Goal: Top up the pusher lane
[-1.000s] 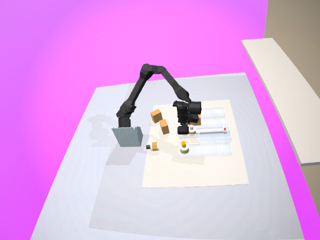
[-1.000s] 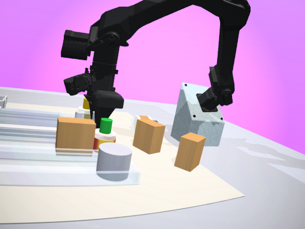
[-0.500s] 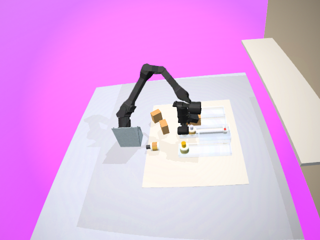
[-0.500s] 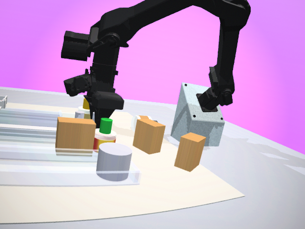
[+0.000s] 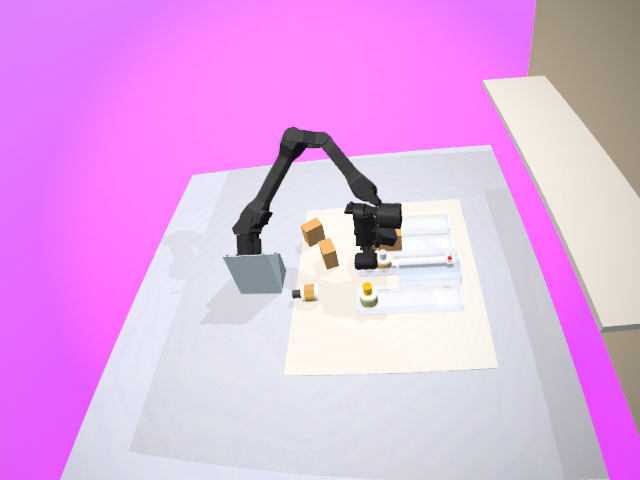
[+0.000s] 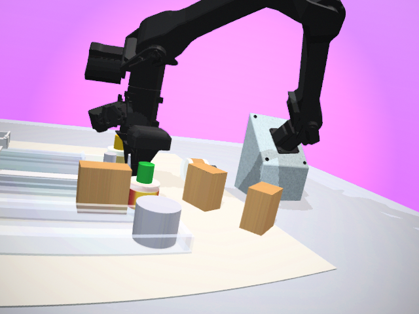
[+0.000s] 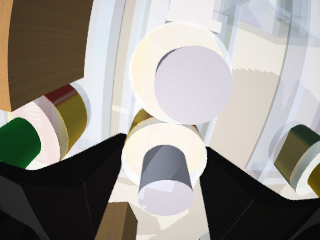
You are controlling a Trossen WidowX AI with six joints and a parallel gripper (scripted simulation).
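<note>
Now: the block 7 cm to the left of my gripper tip and 7 cm ahead of it. From my gripper tip the other things lie so: sprung lane: 14 cm ahead, 4 cm to the right, 1 cm below; grey cylinder: 17 cm to the left, 2 cm ahead, 1 cm below.
</note>
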